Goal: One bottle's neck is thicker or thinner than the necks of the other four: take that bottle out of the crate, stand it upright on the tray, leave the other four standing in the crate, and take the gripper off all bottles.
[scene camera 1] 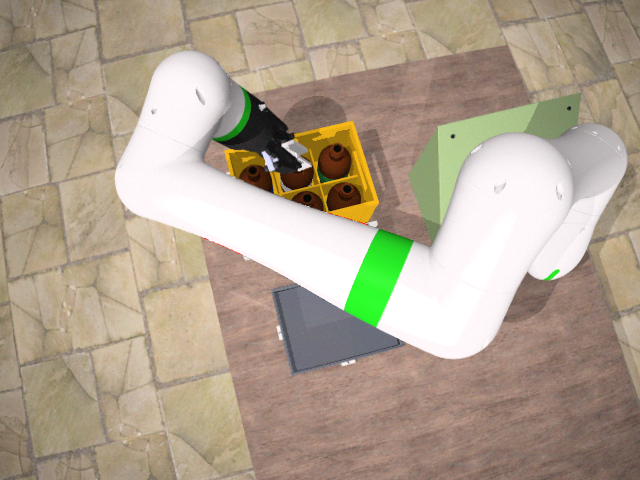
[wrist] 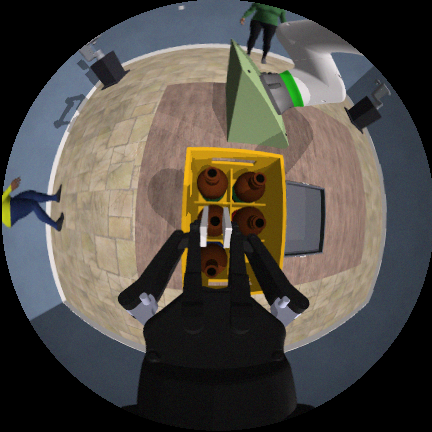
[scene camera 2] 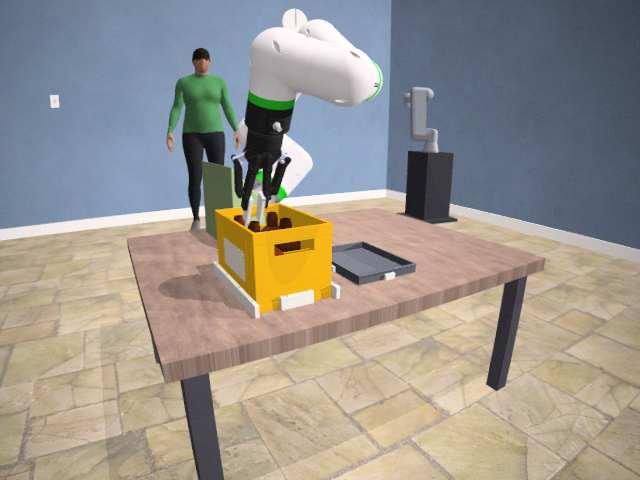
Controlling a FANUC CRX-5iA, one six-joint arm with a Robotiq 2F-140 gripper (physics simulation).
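Pixels of known places: gripper, fingertip midpoint: (scene camera 1: 303, 159) (wrist: 215, 214) (scene camera 2: 252, 220); arm's base, link origin: (wrist: 269, 94) (scene camera 2: 256, 202).
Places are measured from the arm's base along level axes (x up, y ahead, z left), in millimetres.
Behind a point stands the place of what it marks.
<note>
A yellow crate (scene camera 1: 363, 172) {y 284, x 27, z -70 mm} (scene camera 2: 273, 270) {y 556, x -39, z -103 mm} (wrist: 281, 201) {y 362, x 41, z 9 mm} on the wooden table holds several brown bottles standing in its cells. My gripper (scene camera 1: 289, 159) {y 405, x 35, z -108 mm} (scene camera 2: 256, 214) {y 405, x 35, z -108 mm} (wrist: 215, 214) {y 405, x 35, z -108 mm} reaches down into the crate and is shut on the neck of the bottle (scene camera 1: 299, 179) {y 415, x -10, z -83 mm} (wrist: 214, 230) {y 437, x -5, z -103 mm} in the middle cell of the row away from the tray. Other bottles stand beside it: one (scene camera 1: 334, 160) {y 337, x 3, z -112 mm} (wrist: 212, 181) {y 344, x 20, z -123 mm}, a second (scene camera 1: 343, 195) {y 333, x 26, z -25 mm} (wrist: 250, 185) {y 335, x 8, z -46 mm}, a third (scene camera 1: 309, 198) {y 403, x 32, z -25 mm} (wrist: 250, 220) {y 406, x 22, z -40 mm}, and one under my wrist (scene camera 1: 255, 176) (wrist: 212, 264). The dark grey tray (scene camera 1: 315, 338) {y 421, x -125, z 248 mm} (scene camera 2: 370, 260) {y 360, x -125, z 247 mm} (wrist: 304, 217) {y 361, x -125, z 211 mm} lies empty next to the crate.
A green slanted panel (scene camera 1: 465, 150) {y 83, x 90, z -71 mm} (scene camera 2: 216, 189) {y -8, x 54, z -132 mm} (wrist: 250, 109) {y 141, x 26, z -66 mm} stands behind the crate by the arm's base. White brackets (scene camera 2: 297, 299) {y 562, x -112, z -52 mm} hold the crate's foot. A person in green (scene camera 2: 201, 113) stands beyond the table; a grey arm on a black pedestal (scene camera 2: 428, 180) is far right.
</note>
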